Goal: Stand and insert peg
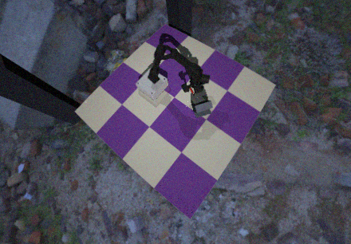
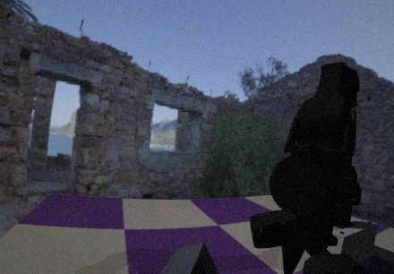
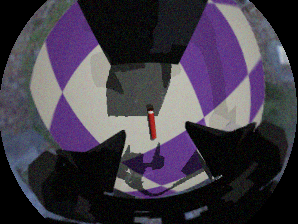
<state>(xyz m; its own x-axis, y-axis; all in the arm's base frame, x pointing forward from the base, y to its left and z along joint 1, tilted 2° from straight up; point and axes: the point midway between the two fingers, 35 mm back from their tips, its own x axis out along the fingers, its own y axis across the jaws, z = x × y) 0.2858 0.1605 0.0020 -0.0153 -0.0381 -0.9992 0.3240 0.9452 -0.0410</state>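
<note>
The red peg lies 7 cm below my gripper tip, 1 cm to the left of it and 1 cm behind it. The rest, counted from my gripper tip: sloped grey panel (14 cm ahead, 5 cm to the right, 2 cm below).
</note>
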